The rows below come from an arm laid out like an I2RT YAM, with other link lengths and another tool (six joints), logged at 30 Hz.
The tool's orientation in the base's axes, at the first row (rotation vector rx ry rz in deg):
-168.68, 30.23, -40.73
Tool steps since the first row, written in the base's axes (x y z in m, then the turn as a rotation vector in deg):
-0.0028, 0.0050, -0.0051, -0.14, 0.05, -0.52
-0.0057, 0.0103, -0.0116, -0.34, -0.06, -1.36
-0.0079, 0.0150, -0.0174, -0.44, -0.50, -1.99
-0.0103, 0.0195, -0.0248, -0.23, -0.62, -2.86
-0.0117, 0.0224, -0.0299, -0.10, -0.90, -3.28
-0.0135, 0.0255, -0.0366, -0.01, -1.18, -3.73
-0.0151, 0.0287, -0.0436, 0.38, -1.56, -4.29
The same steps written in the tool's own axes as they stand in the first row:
-0.0063, -0.0031, 0.0032, -0.36, 0.07, 0.40
-0.0133, -0.0062, 0.0076, -0.85, 0.36, 1.06
-0.0192, -0.0091, 0.0117, -1.05, 0.89, 1.58
-0.0260, -0.0115, 0.0171, -1.21, 1.07, 2.45
-0.0303, -0.0131, 0.0210, -1.19, 1.35, 2.89
-0.0358, -0.0145, 0.0261, -1.21, 1.65, 3.34
-0.0413, -0.0160, 0.0316, -0.99, 1.96, 4.02

